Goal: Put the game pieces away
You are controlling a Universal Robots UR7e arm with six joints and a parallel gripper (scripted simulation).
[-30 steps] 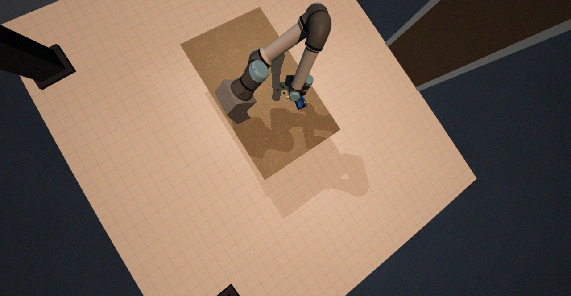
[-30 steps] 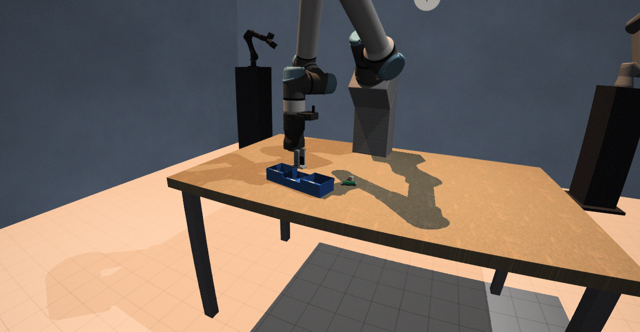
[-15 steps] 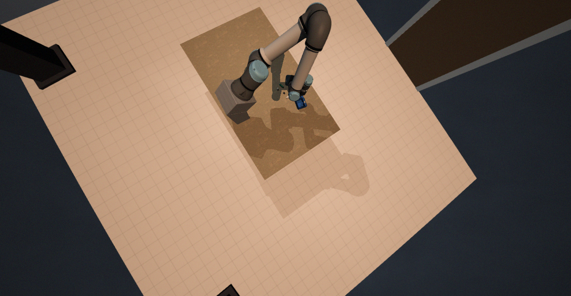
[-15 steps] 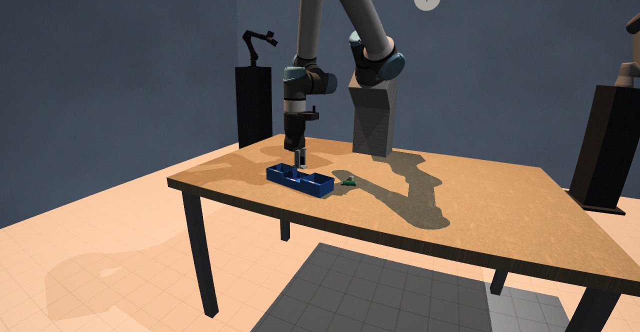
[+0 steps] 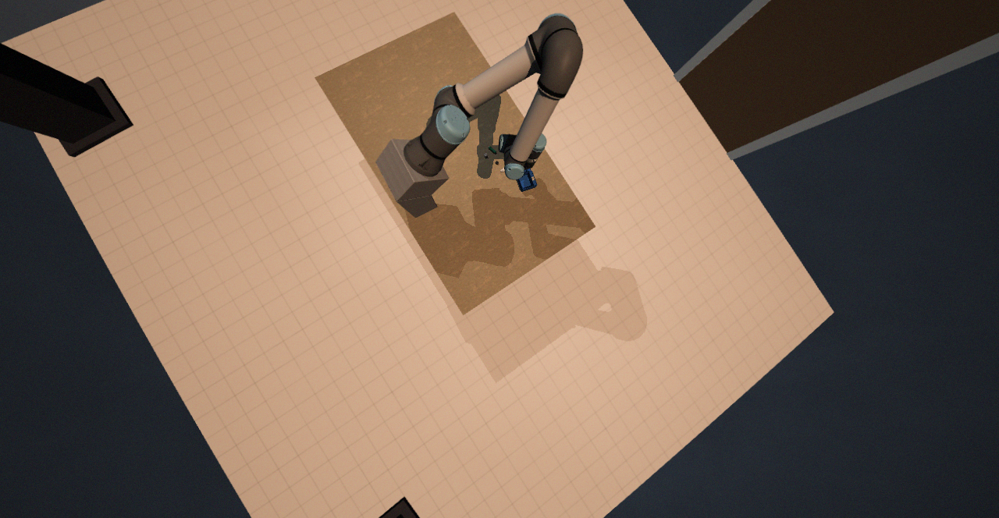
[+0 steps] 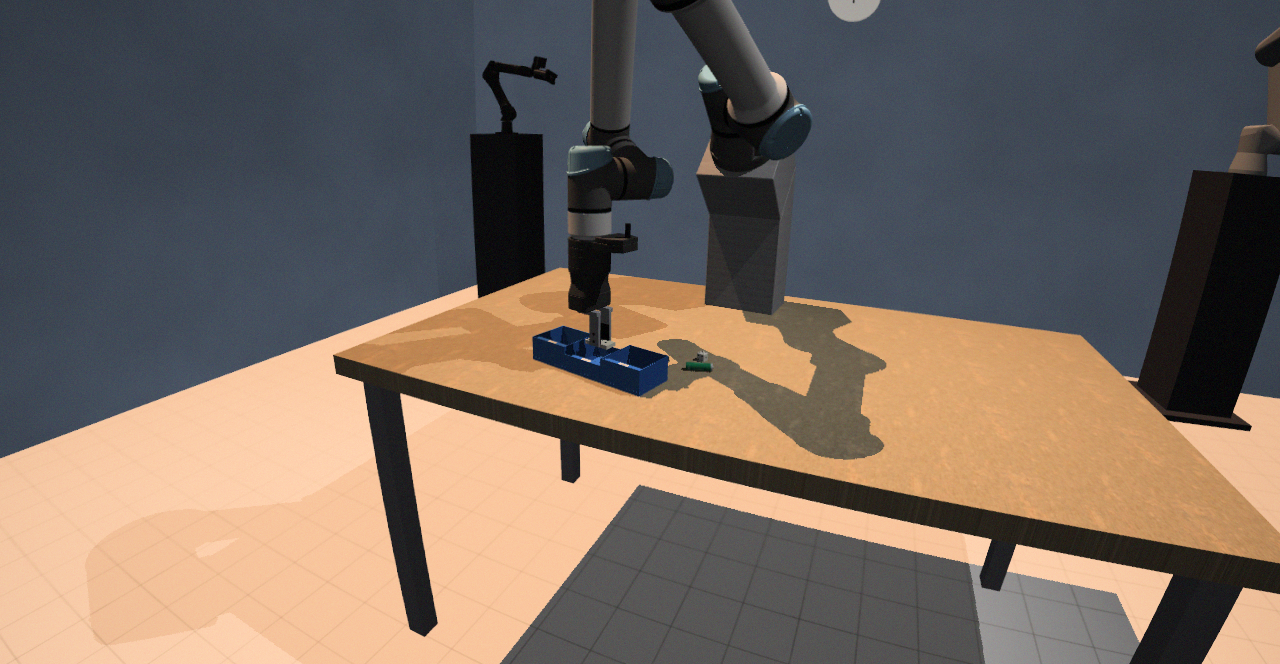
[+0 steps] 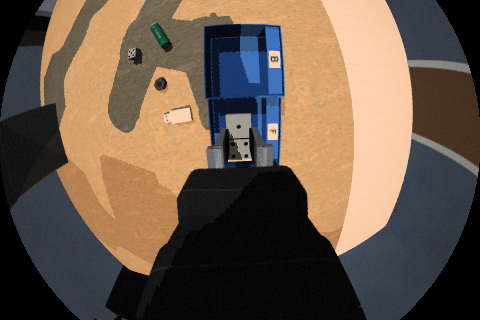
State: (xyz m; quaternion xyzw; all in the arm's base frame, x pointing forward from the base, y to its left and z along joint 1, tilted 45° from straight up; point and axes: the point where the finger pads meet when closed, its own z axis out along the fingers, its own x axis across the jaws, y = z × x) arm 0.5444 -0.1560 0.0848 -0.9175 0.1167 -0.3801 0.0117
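Now: the blue bin 10 mm ahead of my hand and 40 mm below it. From my hand the other things lie so: pale domino-like tile (10 mm below); then black piece (80 mm behind, 100 mm to the left, 60 mm below); then pale flat block (80 mm behind, 40 mm to the left, 60 mm below).
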